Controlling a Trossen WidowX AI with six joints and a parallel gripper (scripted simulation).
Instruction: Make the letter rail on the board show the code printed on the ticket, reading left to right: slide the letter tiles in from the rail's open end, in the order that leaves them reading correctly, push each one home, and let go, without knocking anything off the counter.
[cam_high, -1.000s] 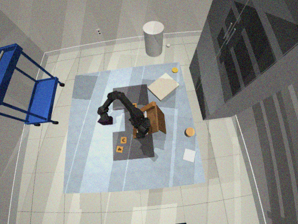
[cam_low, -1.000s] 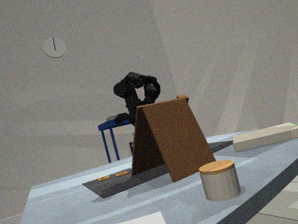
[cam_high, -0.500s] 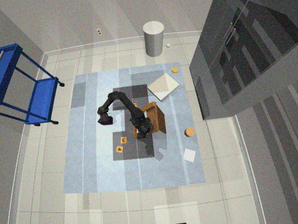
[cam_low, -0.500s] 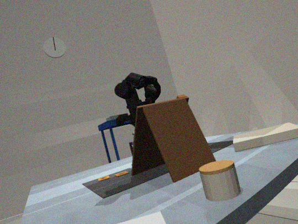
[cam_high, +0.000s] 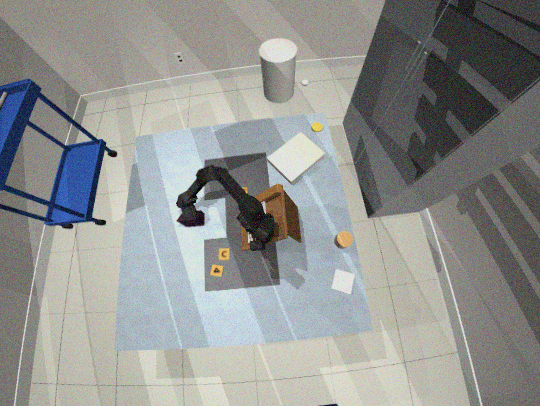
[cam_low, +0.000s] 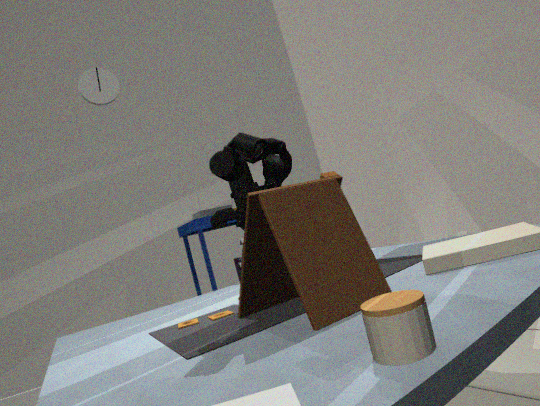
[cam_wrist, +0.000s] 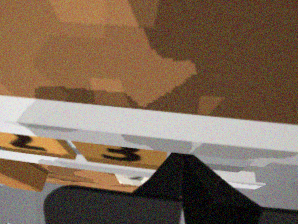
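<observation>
My gripper tip is 5 cm past the white ticket, 2 cm to the right of it and 7 cm above it. The rest, counted from my gripper tip: cream slab 29 cm ahead, 43 cm to the left, 14 cm below; then tan-lidded jar 39 cm ahead, 11 cm to the right, 13 cm below; then white card 34 cm ahead, 31 cm to the right, 16 cm below.
</observation>
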